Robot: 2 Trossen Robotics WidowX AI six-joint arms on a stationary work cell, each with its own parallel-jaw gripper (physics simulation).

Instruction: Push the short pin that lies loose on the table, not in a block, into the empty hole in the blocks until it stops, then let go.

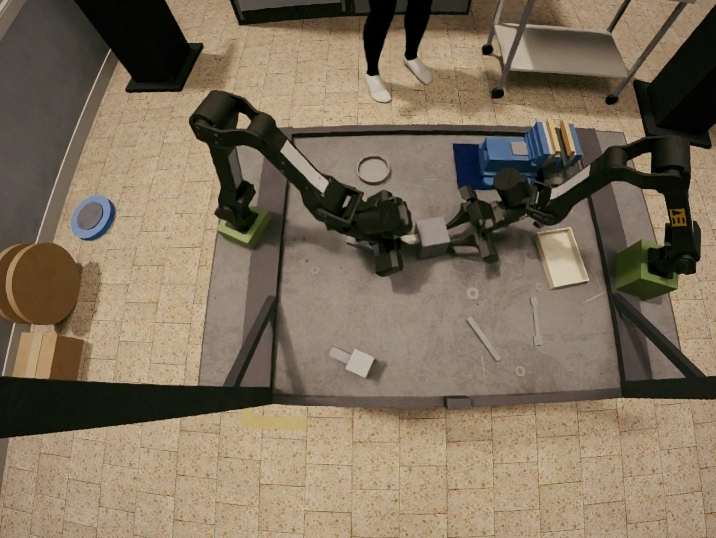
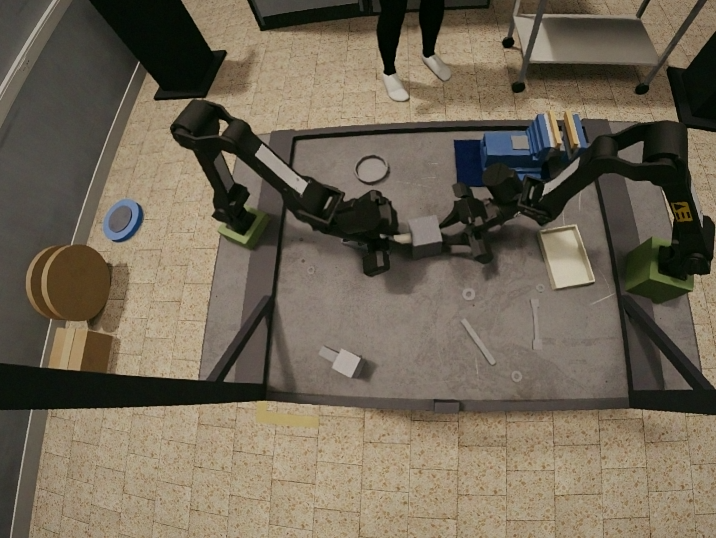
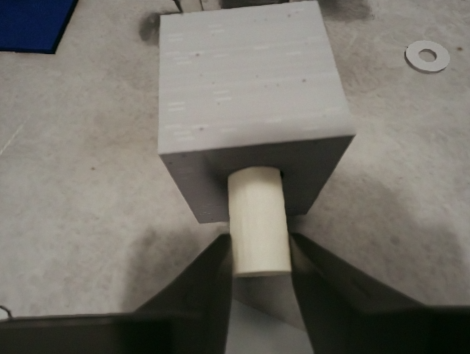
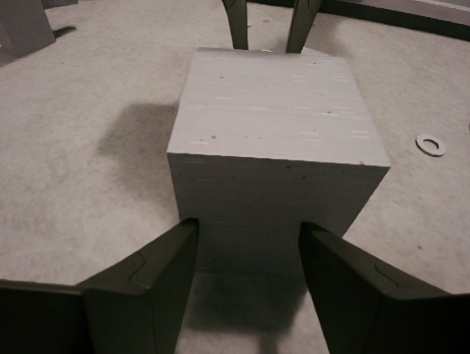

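Where they show: left gripper, fingertip midpoint: [image 1: 406, 240] [image 2: 399, 239] [image 3: 259, 244] [image 4: 264, 79]; right gripper, fingertip midpoint: [image 1: 445, 237] [image 2: 439, 236] [image 3: 251, 70] [image 4: 249, 230]; left arm's base, link origin: [image 1: 241, 220] [image 2: 241, 221]; right arm's base, link origin: [image 1: 660, 263] [image 2: 672, 263].
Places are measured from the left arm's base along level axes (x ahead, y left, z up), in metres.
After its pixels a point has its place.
Observation:
A large grey block [image 1: 432, 236] {x 0.456, y 0.126, z 0.033 m} [image 2: 425, 236] {x 0.460, y 0.126, z 0.033 m} [image 3: 255, 80] {x 0.449, y 0.134, z 0.033 m} [image 4: 280, 110] {x 0.460, y 0.146, z 0.033 m} stands near the middle of the table. The cream round pin [image 1: 409, 238] {x 0.408, y 0.109, z 0.014 m} [image 2: 400, 237] {x 0.405, y 0.109, z 0.015 m} [image 3: 257, 220] {x 0.407, y 0.111, z 0.015 m} sits with its far end in the hole of the block's face toward the left gripper; much of it sticks out. My left gripper [image 3: 259, 244] {x 0.403, y 0.107, z 0.002 m} is shut on the pin near its outer end. My right gripper [image 1: 452, 236] {x 0.485, y 0.154, z -0.005 m} [image 2: 443, 234] {x 0.485, y 0.154, z -0.005 m} [image 4: 249, 230] {x 0.485, y 0.154, z -0.005 m} is partly open and empty, its fingertips at the block's opposite face; whether they touch is unclear.
A smaller grey block [image 1: 361, 363] {x 0.422, y -0.196, z 0.023 m} [image 2: 347, 363] {x 0.421, y -0.197, z 0.023 m} with a protruding peg lies at the lower left. A cream tray [image 1: 561, 258] {x 0.787, y 0.245, z -0.055 m}, a blue stepped object [image 1: 503, 153] {x 0.548, y 0.424, z 0.028 m}, a grey ring [image 1: 360, 175] {x 0.211, y 0.262, z -0.055 m}, a washer [image 3: 411, 61] {x 0.586, y 0.074, z -0.054 m} and a flat bar [image 1: 482, 338] {x 0.654, y -0.031, z -0.045 m} are on the table.

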